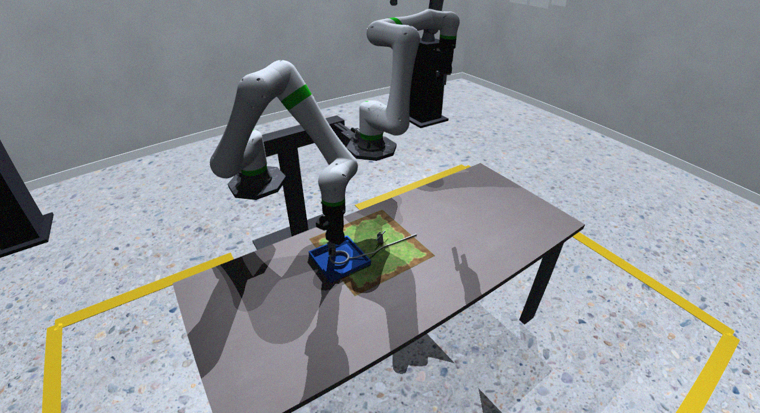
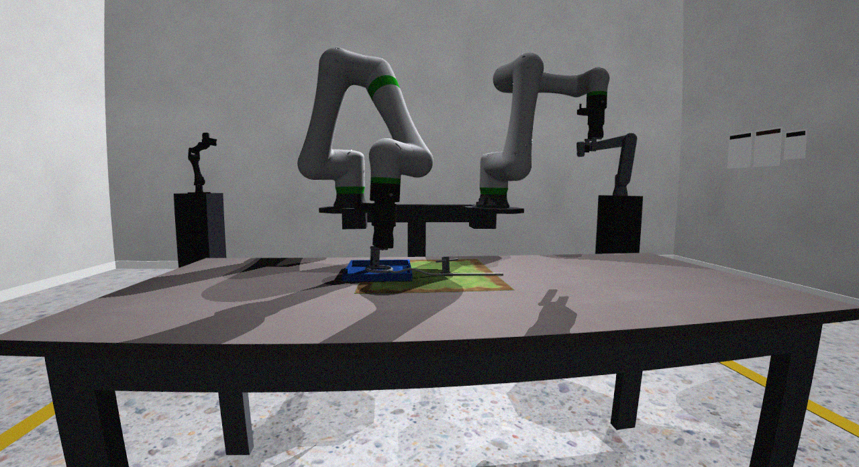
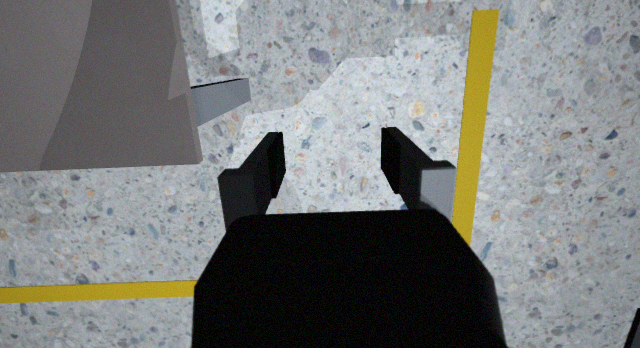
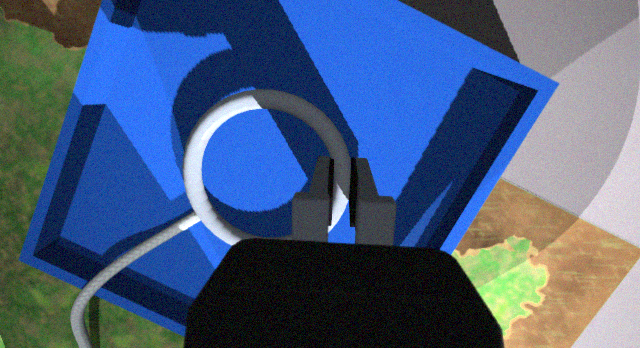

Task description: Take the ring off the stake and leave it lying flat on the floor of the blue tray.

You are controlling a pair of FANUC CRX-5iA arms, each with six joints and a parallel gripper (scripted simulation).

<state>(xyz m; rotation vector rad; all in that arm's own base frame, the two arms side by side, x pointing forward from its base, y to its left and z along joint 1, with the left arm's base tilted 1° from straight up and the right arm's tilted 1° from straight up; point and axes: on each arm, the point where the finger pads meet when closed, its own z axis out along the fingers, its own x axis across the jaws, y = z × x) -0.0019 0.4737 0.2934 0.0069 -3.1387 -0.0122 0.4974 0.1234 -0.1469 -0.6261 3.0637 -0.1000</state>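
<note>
Right now my right hand is 30 mm short of the grey ring, 20 mm to the right of it and 10 mm above it. The rest, counted from my right hand: stake 220 mm to the left, 30 mm ahead; then brown mat 170 mm to the left, 40 mm below, 40 mm ahead; then blue tray 30 mm ahead, 20 mm to the left, 20 mm below.
</note>
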